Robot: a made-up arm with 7 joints.
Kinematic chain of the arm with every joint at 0, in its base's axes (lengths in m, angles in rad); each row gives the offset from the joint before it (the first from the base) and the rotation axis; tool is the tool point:
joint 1: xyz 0 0 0.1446 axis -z
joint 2: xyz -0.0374 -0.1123 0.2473 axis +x
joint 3: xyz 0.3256 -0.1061 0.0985 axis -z
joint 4: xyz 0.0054 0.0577 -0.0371 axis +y
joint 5: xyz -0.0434 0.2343 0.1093 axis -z
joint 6: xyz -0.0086 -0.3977 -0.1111 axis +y
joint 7: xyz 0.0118 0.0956 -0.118 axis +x
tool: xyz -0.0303 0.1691 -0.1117
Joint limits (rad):
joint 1: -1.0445..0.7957
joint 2: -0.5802..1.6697
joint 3: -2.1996..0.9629
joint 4: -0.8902..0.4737
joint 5: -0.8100..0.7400
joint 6: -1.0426..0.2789
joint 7: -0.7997..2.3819
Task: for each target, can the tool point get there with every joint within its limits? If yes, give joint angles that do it. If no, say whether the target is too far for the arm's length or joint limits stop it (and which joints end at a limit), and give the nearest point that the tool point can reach.
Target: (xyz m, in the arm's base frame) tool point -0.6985 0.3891 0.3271
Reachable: no: joint limits stop it (at a limit: joint 1, joint 2, joint 5, joint 6, joint 7) | nearest point -0.1724 0.2347 0.2953 | short by 0.549 m
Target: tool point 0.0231 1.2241 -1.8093
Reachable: no: too far | nearest point 0.1870 0.3373 -0.1338 | short by 1.903 m
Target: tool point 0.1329 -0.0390 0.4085
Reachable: yes | joints -0.4182 0.9394 -0.1832 -0.6377 0.6196 -0.0532 1.4966
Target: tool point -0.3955 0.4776 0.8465
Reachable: no: joint limits stop it (at a limit: joint 1, joint 4, joint 5, joint 6, joint 7) | nearest point -0.0697 0.3267 0.6124 | short by 0.429 m
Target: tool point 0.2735 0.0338 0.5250
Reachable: yes | joints -0.8507 1.3352 0.3769 0.0623 0.6109 -0.1299 1.4240
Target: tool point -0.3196 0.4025 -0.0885
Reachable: no: joint limits stop it (at a limit: joint 1, joint 2, joint 5, joint 6, joint 7) | nearest point -0.0884 0.3133 0.0546 | short by 0.286 m
